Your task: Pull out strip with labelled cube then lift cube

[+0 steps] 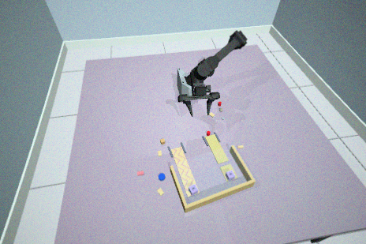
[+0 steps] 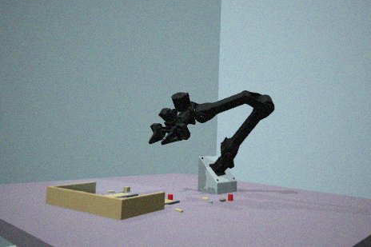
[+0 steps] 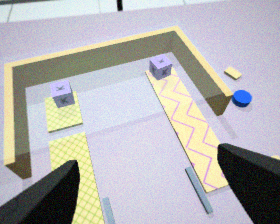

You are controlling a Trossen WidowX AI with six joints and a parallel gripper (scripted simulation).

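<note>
Now: gripper tip 20 cm above the zigzag strip, 14 cm short of it and 11 cm to the left of it. Round my gripper tip: pink block (31 cm to the right, 20 cm below, 11 cm ahead); blue disc (22 cm to the right, 19 cm below, 15 cm ahead).
</note>
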